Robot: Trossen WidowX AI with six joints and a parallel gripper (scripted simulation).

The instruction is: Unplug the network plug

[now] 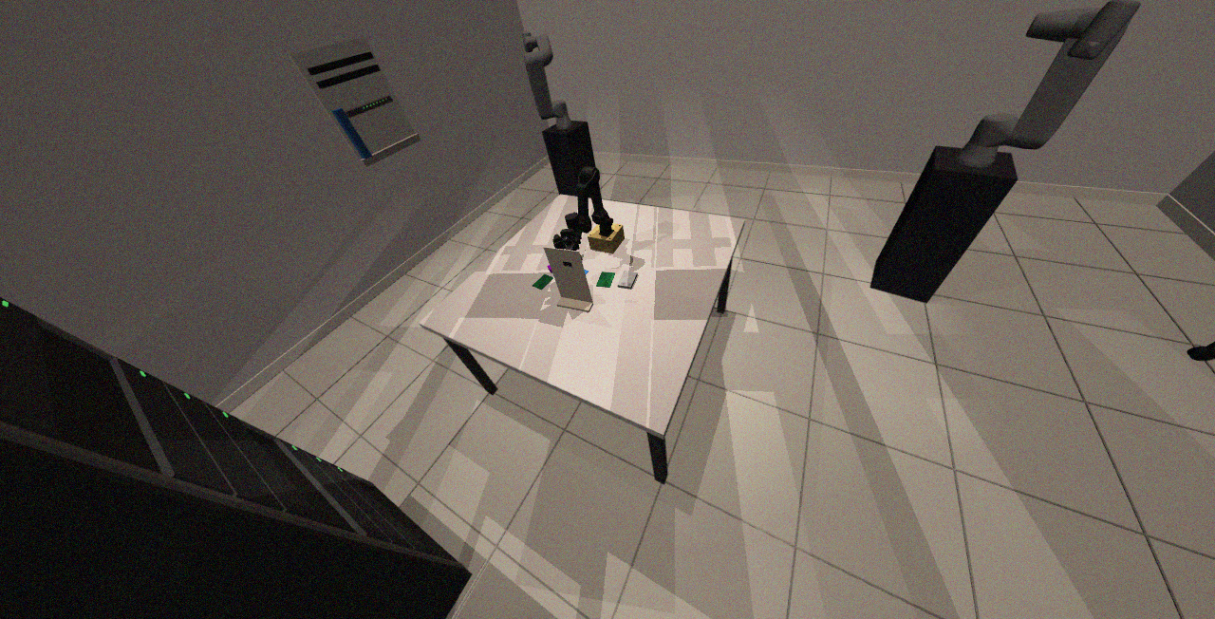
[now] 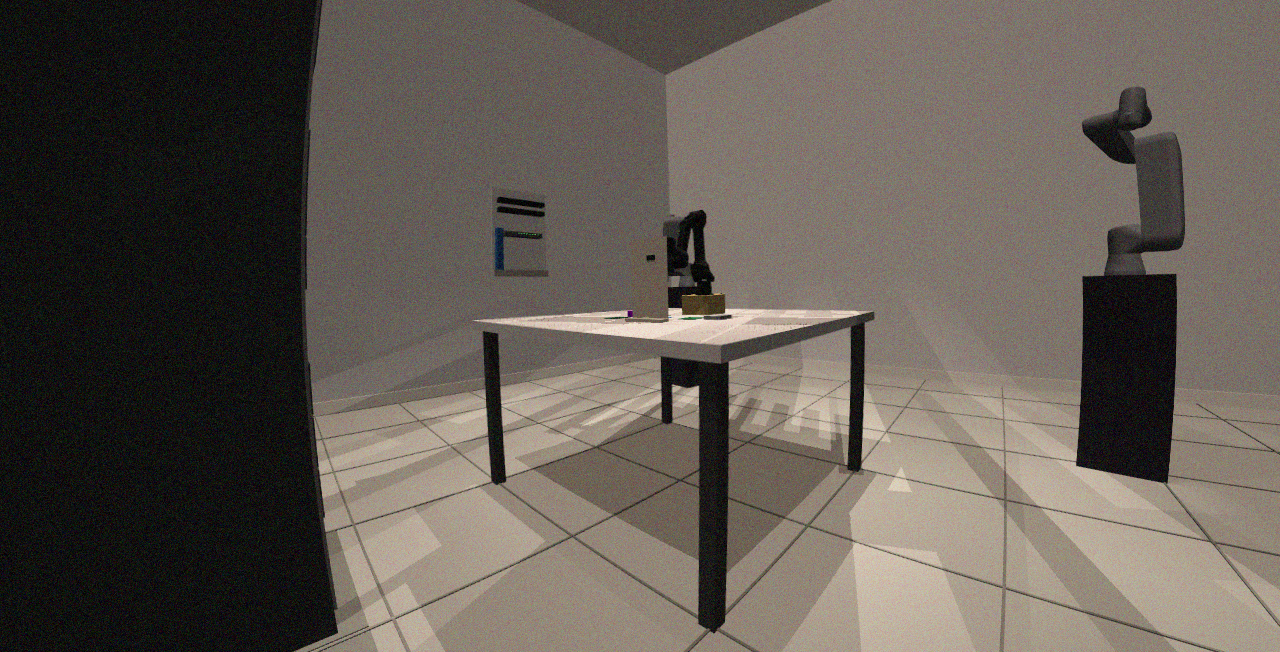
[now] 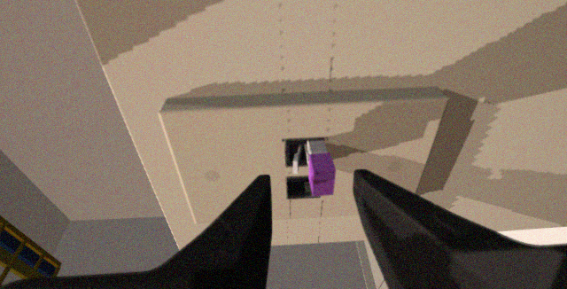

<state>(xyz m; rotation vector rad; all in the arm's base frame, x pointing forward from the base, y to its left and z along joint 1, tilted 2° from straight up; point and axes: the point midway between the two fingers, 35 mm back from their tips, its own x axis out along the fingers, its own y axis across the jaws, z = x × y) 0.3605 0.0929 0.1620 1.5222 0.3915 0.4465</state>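
The network plug is 2 cm ahead of my gripper tip. From my gripper tip the other things lie so: grey piece 23 cm below, 20 cm behind, 15 cm to the left; then upright panel 10 cm below, 3 cm ahead, 2 cm to the left; then blue marked square 24 cm below, 13 cm to the right, 10 cm behind.
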